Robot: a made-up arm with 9 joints. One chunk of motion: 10 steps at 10 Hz.
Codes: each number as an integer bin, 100 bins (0 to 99) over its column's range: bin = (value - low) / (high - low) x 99, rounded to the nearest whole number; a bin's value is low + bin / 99 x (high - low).
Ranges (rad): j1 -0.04..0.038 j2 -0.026..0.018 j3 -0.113..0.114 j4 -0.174..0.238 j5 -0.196..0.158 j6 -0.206..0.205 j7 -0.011..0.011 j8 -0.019..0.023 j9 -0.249..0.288
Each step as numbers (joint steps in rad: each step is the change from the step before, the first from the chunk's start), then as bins.
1 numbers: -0.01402 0.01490 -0.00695 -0.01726 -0.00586 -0.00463 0.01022 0.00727 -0.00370
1 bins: 33 92 46 38 53 49 95 62 45
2 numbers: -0.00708 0.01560 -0.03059 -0.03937 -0.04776 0.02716 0.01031 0.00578 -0.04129
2 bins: 42 94 36 32 41 56 96 58 38
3 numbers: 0.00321 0.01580 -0.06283 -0.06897 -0.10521 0.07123 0.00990 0.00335 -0.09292
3 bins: 55 94 22 25 25 67 94 53 29
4 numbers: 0.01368 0.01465 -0.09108 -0.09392 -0.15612 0.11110 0.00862 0.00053 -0.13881
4 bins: 68 91 10 19 11 76 88 46 20
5 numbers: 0.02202 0.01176 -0.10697 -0.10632 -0.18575 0.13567 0.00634 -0.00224 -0.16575
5 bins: 79 85 3 16 3 82 78 40 15
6 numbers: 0.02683 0.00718 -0.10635 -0.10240 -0.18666 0.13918 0.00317 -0.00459 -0.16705
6 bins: 85 75 3 17 3 83 64 34 15
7 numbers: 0.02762 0.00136 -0.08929 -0.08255 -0.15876 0.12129 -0.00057 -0.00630 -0.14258
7 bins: 86 62 10 22 10 79 47 30 20
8 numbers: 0.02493 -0.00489 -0.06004 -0.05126 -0.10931 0.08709 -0.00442 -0.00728 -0.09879
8 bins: 82 47 23 29 24 71 30 28 28
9 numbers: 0.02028 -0.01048 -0.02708 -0.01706 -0.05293 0.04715 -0.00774 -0.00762 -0.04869
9 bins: 77 35 37 38 40 61 15 27 37
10 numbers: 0.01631 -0.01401 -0.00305 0.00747 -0.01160 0.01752 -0.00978 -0.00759 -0.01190
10 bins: 71 27 48 44 52 54 5 27 44
